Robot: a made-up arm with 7 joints. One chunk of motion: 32 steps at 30 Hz.
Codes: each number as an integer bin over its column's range. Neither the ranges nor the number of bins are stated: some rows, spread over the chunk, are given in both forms.
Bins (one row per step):
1: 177 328 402 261 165 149 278
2: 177 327 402 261 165 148 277
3: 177 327 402 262 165 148 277
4: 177 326 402 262 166 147 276
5: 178 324 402 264 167 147 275
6: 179 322 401 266 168 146 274
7: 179 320 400 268 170 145 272
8: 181 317 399 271 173 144 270
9: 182 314 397 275 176 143 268
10: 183 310 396 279 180 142 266
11: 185 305 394 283 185 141 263
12: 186 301 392 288 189 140 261
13: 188 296 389 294 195 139 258
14: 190 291 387 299 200 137 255
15: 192 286 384 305 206 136 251
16: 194 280 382 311 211 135 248
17: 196 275 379 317 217 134 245
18: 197 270 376 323 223 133 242
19: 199 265 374 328 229 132 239
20: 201 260 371 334 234 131 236
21: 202 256 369 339 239 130 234
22: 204 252 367 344 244 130 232
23: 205 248 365 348 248 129 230
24: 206 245 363 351 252 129 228
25: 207 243 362 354 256 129 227
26: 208 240 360 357 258 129 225
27: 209 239 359 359 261 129 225
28: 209 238 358 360 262 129 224
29: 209 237 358 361 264 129 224
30: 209 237 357 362 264 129 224
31: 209 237 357 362 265 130 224
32: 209 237 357 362 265 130 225
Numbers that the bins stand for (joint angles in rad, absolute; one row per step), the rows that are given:
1: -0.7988 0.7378 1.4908 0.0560 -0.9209 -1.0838 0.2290
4: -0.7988 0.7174 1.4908 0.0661 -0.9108 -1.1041 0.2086
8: -0.7581 0.6258 1.4603 0.1577 -0.8395 -1.1346 0.1476
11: -0.7174 0.5037 1.4094 0.2798 -0.7174 -1.1652 0.0763
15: -0.6462 0.3104 1.3076 0.5037 -0.5037 -1.2160 -0.0458
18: -0.5953 0.1476 1.2262 0.6869 -0.3307 -1.2466 -0.1374
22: -0.5241 -0.0356 1.1346 0.9006 -0.1170 -1.2771 -0.2391
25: -0.4935 -0.1272 1.0838 1.0023 0.0051 -1.2873 -0.2900
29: -0.4732 -0.1883 1.0431 1.0736 0.0865 -1.2873 -0.3205
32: -0.4732 -0.1883 1.0329 1.0838 0.0967 -1.2771 -0.3104
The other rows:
2: -0.7988 0.7276 1.4908 0.0560 -0.9209 -1.0939 0.2188
3: -0.7988 0.7276 1.4908 0.0661 -0.9209 -1.0939 0.2188
5: -0.7886 0.6971 1.4908 0.0865 -0.9006 -1.1041 0.1984
6: -0.7785 0.6767 1.4806 0.1068 -0.8904 -1.1143 0.1883
7: -0.7785 0.6564 1.4705 0.1272 -0.8701 -1.1245 0.1679
9: -0.7479 0.5953 1.4399 0.1984 -0.8090 -1.1448 0.1272
10: -0.7378 0.5546 1.4297 0.2391 -0.7683 -1.1550 0.1068
12: -0.7072 0.4630 1.3890 0.3307 -0.6767 -1.1753 0.0560
13: -0.6869 0.4121 1.3585 0.3918 -0.6157 -1.1855 0.0254
14: -0.6665 0.3613 1.3382 0.4427 -0.5648 -1.2059 -0.0051
16: -0.6258 0.2493 1.2873 0.5648 -0.4528 -1.2262 -0.0763
17: -0.6055 0.1984 1.2568 0.6258 -0.3918 -1.2364 -0.1068
19: -0.5750 0.0967 1.2059 0.7378 -0.2697 -1.2568 -0.1679
20: -0.5546 0.0458 1.1753 0.7988 -0.2188 -1.2669 -0.1984
21: -0.5444 0.0051 1.1550 0.8497 -0.1679 -1.2771 -0.2188
23: -0.5139 -0.0763 1.1143 0.9413 -0.0763 -1.2873 -0.2595
24: -0.5037 -0.1068 1.0939 0.9718 -0.0356 -1.2873 -0.2798
26: -0.4834 -0.1577 1.0634 1.0329 0.0254 -1.2873 -0.3104
27: -0.4732 -0.1679 1.0532 1.0532 0.0560 -1.2873 -0.3104
28: -0.4732 -0.1781 1.0431 1.0634 0.0661 -1.2873 -0.3205
30: -0.4732 -0.1883 1.0329 1.0838 0.0865 -1.2873 -0.3205
31: -0.4732 -0.1883 1.0329 1.0838 0.0967 -1.2771 -0.3205

